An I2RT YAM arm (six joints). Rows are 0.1 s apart.
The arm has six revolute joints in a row. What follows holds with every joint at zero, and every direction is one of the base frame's. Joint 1 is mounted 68.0 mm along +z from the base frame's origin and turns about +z. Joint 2 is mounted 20.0 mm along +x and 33.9 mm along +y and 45.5 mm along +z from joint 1 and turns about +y. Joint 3 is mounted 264.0 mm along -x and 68.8 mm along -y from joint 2 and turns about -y. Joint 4 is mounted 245.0 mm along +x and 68.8 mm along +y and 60.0 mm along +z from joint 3 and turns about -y. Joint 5 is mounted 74.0 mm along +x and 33.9 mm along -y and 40.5 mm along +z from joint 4 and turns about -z. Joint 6 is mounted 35.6 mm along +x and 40.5 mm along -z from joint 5 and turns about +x. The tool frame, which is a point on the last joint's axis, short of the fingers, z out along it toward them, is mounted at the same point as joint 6; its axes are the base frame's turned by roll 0.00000, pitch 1.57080 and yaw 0.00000 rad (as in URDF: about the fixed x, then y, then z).
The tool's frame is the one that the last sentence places.
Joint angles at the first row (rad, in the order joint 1, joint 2, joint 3, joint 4, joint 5, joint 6):
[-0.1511, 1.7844, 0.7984, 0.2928, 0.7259, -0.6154]
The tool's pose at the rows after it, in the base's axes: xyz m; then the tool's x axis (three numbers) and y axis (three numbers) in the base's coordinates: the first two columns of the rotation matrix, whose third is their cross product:
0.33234 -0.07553 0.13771 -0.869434 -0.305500 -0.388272 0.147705 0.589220 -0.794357
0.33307 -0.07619 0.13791 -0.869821 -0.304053 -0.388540 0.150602 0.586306 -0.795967
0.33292 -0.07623 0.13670 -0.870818 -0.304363 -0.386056 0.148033 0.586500 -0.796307
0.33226 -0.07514 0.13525 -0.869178 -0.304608 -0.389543 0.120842 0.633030 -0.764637
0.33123 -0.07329 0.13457 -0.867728 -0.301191 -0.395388 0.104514 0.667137 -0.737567
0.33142 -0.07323 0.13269 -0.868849 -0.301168 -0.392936 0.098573 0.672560 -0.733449
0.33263 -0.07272 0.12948 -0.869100 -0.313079 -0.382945 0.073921 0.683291 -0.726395
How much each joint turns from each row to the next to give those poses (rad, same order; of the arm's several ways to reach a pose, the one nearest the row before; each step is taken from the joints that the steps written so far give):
[-0.0026, 0.0002, 0.0024, 0.0133, 0.0042, -0.0081]
[-0.0014, 0.0026, 0.0030, 0.0025, 0.0031, -0.0016]
[-0.0002, 0.0030, -0.0015, 0.0022, -0.0003, -0.0008]
[-0.0014, -0.0045, 0.0087, -0.0566, -0.0538, 0.0303]
[0.0018, -0.0059, 0.0043, -0.0417, -0.0379, 0.0270]
[-0.0003, 0.0056, 0.0008, -0.0030, -0.0066, 0.0026]
[0.0003, 0.0112, 0.0044, -0.0064, -0.0205, -0.0075]

